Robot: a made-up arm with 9 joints. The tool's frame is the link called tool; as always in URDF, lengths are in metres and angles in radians. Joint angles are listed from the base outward.
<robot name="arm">
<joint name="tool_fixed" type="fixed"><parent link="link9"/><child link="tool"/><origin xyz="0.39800 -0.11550 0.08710"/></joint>
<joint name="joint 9" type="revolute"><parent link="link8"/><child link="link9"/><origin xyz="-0.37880 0.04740 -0.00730"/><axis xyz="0 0 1"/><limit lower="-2.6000" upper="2.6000"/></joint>
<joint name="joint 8" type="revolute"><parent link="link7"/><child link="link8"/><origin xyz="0.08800 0.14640 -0.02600"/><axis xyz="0 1 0"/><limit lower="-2.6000" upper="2.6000"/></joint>
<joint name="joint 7" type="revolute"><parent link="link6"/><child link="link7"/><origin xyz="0.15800 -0.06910 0.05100"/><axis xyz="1 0 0"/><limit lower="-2.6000" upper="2.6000"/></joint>
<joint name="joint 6" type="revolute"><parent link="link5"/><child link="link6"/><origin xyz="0.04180 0.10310 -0.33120"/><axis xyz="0 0 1"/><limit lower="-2.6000" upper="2.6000"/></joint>
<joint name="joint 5" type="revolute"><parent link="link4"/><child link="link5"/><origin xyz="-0.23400 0.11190 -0.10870"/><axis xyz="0 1 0"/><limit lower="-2.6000" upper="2.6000"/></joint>
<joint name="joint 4" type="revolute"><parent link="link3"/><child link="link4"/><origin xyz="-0.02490 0.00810 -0.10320"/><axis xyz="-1 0 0"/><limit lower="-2.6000" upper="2.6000"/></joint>
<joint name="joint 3" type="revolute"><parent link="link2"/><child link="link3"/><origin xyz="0.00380 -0.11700 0.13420"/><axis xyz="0 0 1"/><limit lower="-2.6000" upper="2.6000"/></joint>
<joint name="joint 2" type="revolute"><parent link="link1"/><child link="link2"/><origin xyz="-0.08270 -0.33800 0.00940"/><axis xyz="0 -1 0"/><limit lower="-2.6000" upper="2.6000"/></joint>
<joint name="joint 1" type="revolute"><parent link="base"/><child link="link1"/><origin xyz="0.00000 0.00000 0.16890"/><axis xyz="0 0 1"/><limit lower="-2.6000" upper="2.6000"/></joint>
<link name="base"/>
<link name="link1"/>
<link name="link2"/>
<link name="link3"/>
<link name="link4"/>
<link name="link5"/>
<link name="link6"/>
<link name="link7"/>
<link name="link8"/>
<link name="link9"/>
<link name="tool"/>
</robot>
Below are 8 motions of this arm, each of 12 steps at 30 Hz.
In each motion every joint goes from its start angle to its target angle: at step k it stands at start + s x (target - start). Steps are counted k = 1, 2, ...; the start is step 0. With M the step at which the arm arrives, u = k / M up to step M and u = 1 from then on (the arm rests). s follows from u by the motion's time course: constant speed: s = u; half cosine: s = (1 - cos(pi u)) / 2; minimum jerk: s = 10 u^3 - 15 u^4 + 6 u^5.
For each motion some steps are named. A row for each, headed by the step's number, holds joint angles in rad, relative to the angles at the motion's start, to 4 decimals.
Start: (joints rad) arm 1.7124 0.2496 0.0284 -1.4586 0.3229 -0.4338 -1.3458 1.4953 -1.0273
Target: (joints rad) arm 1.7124 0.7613 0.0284 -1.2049 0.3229 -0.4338 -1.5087 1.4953 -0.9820
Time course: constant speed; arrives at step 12
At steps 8, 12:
8: 0.0000 0.3411 0.0000 0.1691 0.0000 0.0000 -0.1086 0.0000 0.0302
12: 0.0000 0.5117 0.0000 0.2537 0.0000 0.0000 -0.1629 0.0000 0.0453

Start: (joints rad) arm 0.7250 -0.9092 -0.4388 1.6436 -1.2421 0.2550 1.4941 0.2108 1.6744
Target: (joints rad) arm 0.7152 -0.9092 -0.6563 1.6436 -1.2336 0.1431 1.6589 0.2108 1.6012
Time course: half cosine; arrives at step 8
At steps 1, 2, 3, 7, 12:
1: -0.0004 0.0000 -0.0083 0.0000 0.0003 -0.0043 0.0063 0.0000 -0.0028
2: -0.0014 0.0000 -0.0319 0.0000 0.0012 -0.0164 0.0241 0.0000 -0.0107
3: -0.0030 0.0000 -0.0671 0.0000 0.0026 -0.0345 0.0509 0.0000 -0.0226
7: -0.0094 0.0000 -0.2092 0.0000 0.0082 -0.1076 0.1585 0.0000 -0.0704
12: -0.0098 0.0000 -0.2175 0.0000 0.0085 -0.1119 0.1648 0.0000 -0.0732

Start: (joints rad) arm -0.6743 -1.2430 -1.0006 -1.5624 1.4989 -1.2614 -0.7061 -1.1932 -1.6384
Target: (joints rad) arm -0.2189 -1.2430 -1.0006 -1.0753 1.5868 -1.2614 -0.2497 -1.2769 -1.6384
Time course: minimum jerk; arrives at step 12
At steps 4, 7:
4: 0.0956 0.0000 0.0000 0.1022 0.0184 0.0000 0.0958 -0.0176 0.0000
7: 0.2975 0.0000 0.0000 0.3183 0.0574 0.0000 0.2982 -0.0547 0.0000

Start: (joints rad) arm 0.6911 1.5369 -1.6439 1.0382 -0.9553 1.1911 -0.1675 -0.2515 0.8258
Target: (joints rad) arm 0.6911 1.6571 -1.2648 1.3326 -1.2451 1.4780 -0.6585 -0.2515 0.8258
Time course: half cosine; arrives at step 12
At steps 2, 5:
2: 0.0000 0.0081 0.0254 0.0197 -0.0194 0.0192 -0.0329 0.0000 0.0000
5: 0.0000 0.0445 0.1405 0.1091 -0.1074 0.1063 -0.1820 0.0000 0.0000

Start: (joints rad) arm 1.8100 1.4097 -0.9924 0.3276 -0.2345 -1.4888 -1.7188 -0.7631 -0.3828
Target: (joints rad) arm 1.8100 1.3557 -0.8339 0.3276 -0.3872 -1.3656 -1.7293 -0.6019 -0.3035
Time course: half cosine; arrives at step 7
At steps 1, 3, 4, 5, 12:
1: 0.0000 -0.0027 0.0078 0.0000 -0.0076 0.0061 -0.0005 0.0080 0.0039
3: 0.0000 -0.0210 0.0616 0.0000 -0.0594 0.0479 -0.0041 0.0627 0.0308
4: 0.0000 -0.0330 0.0969 0.0000 -0.0933 0.0753 -0.0064 0.0985 0.0485
5: 0.0000 -0.0438 0.1287 0.0000 -0.1240 0.1000 -0.0085 0.1309 0.0644
12: 0.0000 -0.0540 0.1585 0.0000 -0.1527 0.1232 -0.0105 0.1612 0.0793

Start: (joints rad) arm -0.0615 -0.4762 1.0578 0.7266 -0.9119 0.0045 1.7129 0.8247 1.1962
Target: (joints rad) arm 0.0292 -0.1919 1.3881 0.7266 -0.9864 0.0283 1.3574 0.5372 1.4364
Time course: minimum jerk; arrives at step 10
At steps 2, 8, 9, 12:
2: 0.0053 0.0165 0.0191 0.0000 -0.0043 0.0014 -0.0206 -0.0167 0.0139
8: 0.0854 0.2678 0.3112 0.0000 -0.0702 0.0224 -0.3349 -0.2708 0.2263
9: 0.0899 0.2819 0.3275 0.0000 -0.0739 0.0236 -0.3525 -0.2850 0.2381
12: 0.0907 0.2843 0.3303 0.0000 -0.0745 0.0238 -0.3555 -0.2875 0.2402

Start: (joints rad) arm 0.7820 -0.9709 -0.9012 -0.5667 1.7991 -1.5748 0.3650 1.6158 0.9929
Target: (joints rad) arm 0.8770 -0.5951 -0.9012 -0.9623 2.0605 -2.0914 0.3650 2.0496 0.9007
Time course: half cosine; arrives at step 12
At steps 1, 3, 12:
1: 0.0016 0.0064 0.0000 -0.0067 0.0045 -0.0088 0.0000 0.0074 -0.0016
3: 0.0139 0.0550 0.0000 -0.0579 0.0383 -0.0757 0.0000 0.0635 -0.0135
12: 0.0950 0.3758 0.0000 -0.3956 0.2614 -0.5166 0.0000 0.4338 -0.0922

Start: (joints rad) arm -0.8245 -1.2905 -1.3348 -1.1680 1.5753 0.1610 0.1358 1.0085 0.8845
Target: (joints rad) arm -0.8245 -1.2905 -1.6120 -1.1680 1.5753 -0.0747 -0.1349 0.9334 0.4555
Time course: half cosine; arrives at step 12
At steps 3, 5, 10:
3: 0.0000 0.0000 -0.0406 0.0000 0.0000 -0.0345 -0.0396 -0.0110 -0.0628
5: 0.0000 0.0000 -0.1027 0.0000 0.0000 -0.0873 -0.1003 -0.0278 -0.1590
10: 0.0000 0.0000 -0.2586 0.0000 0.0000 -0.2199 -0.2526 -0.0701 -0.4003

